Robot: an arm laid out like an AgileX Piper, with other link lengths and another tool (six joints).
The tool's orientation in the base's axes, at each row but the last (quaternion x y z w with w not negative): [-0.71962 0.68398 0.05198 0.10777]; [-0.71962 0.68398 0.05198 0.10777]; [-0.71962 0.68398 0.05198 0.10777]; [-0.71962 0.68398 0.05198 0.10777]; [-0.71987 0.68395 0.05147 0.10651]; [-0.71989 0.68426 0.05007 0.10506]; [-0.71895 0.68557 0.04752 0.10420]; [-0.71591 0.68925 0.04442 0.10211]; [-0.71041 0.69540 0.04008 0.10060]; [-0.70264 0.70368 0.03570 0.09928]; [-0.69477 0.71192 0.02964 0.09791]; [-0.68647 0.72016 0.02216 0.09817]
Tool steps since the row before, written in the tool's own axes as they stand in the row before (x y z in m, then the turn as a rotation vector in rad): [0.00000 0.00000 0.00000 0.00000 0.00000 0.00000]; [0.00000 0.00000 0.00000 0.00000 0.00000 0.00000]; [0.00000 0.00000 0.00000 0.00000 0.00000 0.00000]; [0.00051 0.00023 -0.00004 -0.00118 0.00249 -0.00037]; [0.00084 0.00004 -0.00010 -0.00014 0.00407 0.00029]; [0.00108 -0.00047 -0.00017 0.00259 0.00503 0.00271]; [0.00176 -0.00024 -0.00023 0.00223 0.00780 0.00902]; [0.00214 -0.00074 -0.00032 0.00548 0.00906 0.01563]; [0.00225 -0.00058 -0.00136 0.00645 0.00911 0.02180]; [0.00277 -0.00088 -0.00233 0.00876 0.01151 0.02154]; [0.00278 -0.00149 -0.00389 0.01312 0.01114 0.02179]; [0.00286 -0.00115 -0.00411 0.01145 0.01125 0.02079]
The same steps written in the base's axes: [0.00000 0.00000 0.00000 0.00000 0.00000 0.00000]; [0.00000 0.00000 0.00000 0.00000 0.00000 0.00000]; [0.00000 0.00000 0.00000 0.00000 0.00000 0.00000]; [-0.00020 -0.00051 -0.00009 -0.00258 0.00096 0.00041]; [0.00000 -0.00084 -0.00009 -0.00404 0.00003 -0.00059]; [0.00052 -0.00107 -0.00003 -0.00466 -0.00214 -0.00361]; [0.00032 -0.00176 -0.00013 -0.00697 -0.00054 -0.00991]; [0.00081 -0.00214 -0.00006 -0.00757 -0.00238 -0.01713]; [0.00053 -0.00247 0.00094 -0.00707 -0.00210 -0.02335]; [0.00069 -0.00317 0.00183 -0.00947 -0.00440 -0.02375]; [0.00106 -0.00348 0.00345 -0.00915 -0.00865 -0.02475]; [0.00058 -0.00357 0.00365 -0.00930 -0.00717 -0.02349]
